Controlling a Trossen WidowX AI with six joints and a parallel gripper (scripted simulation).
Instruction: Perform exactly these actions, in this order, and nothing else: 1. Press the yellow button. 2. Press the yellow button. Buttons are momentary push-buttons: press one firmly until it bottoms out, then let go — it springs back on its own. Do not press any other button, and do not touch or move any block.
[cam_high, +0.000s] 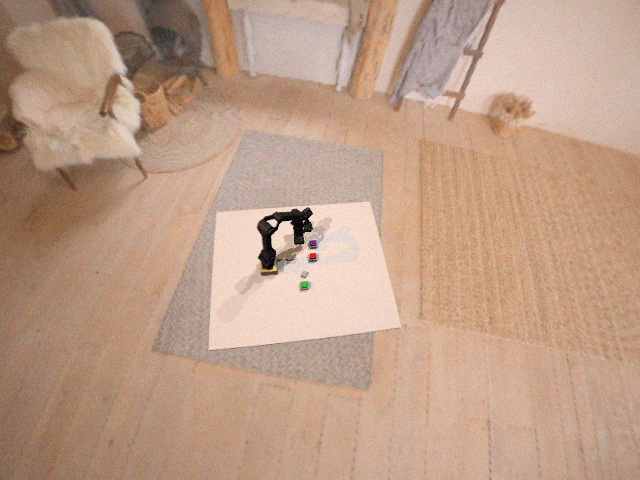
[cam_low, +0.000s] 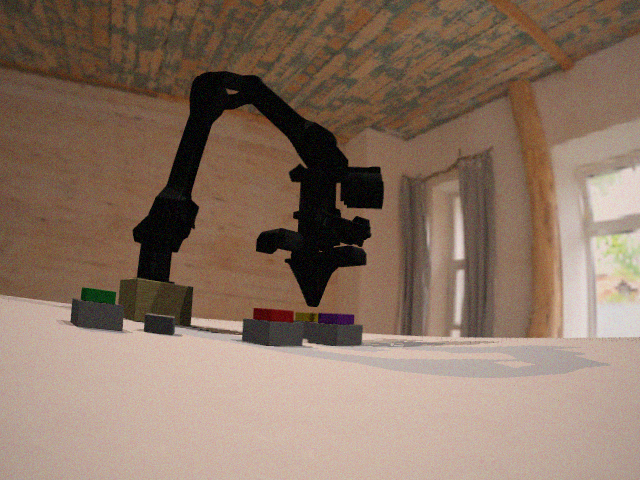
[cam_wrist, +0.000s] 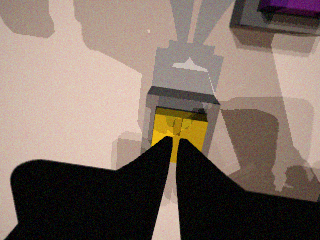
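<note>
Right now my gripper tip is 20 mm above the yellow button. Round my gripper tip: purple button (100 mm ahead, 40 mm to the right, 20 mm below); then red button (130 mm to the right, 100 mm ahead, 20 mm below); then small grey block (240 mm to the right, 50 mm ahead, 40 mm below).
</note>
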